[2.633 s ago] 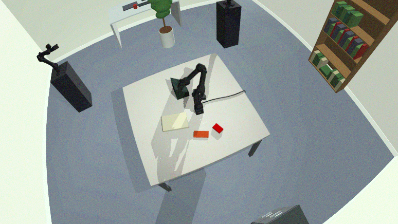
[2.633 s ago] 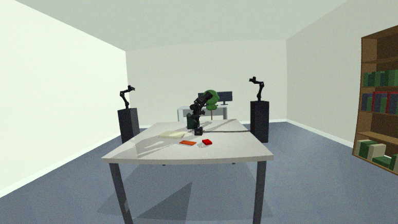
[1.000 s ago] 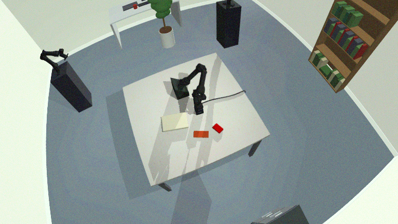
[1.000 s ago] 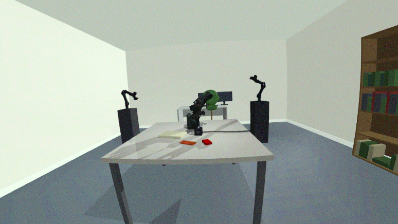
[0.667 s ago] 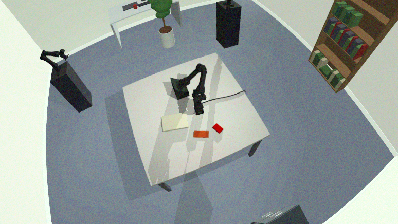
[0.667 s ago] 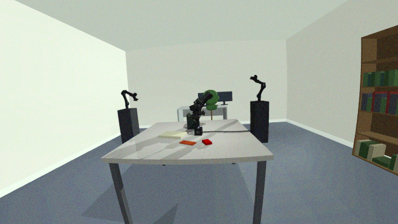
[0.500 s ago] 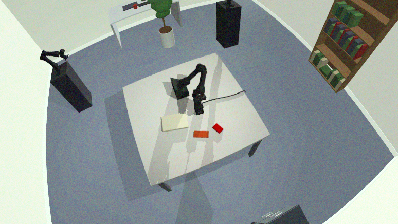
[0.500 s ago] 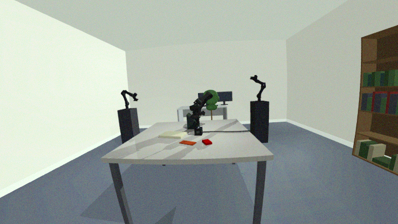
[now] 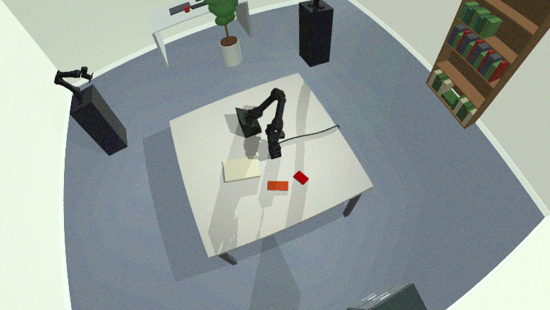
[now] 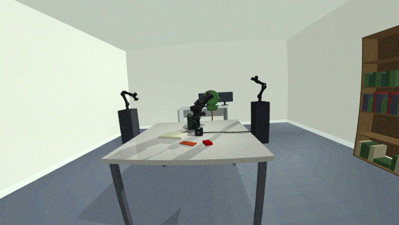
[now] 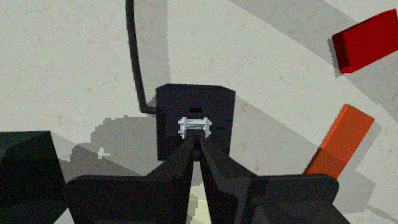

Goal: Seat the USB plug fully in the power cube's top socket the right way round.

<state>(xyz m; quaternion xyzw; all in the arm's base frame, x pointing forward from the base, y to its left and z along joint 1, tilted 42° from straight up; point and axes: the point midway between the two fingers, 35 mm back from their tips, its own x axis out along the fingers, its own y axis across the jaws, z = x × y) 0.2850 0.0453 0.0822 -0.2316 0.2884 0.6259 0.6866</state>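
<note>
Right now the silver USB plug is 2 cm below my gripper tip. The rest, counted from my gripper tip: red block 27 cm ahead, 11 cm below, 8 cm to the left; orange block 25 cm ahead, 11 cm below, 9 cm to the right; pale notepad 28 cm to the right, 10 cm below, 1 cm ahead.
</note>
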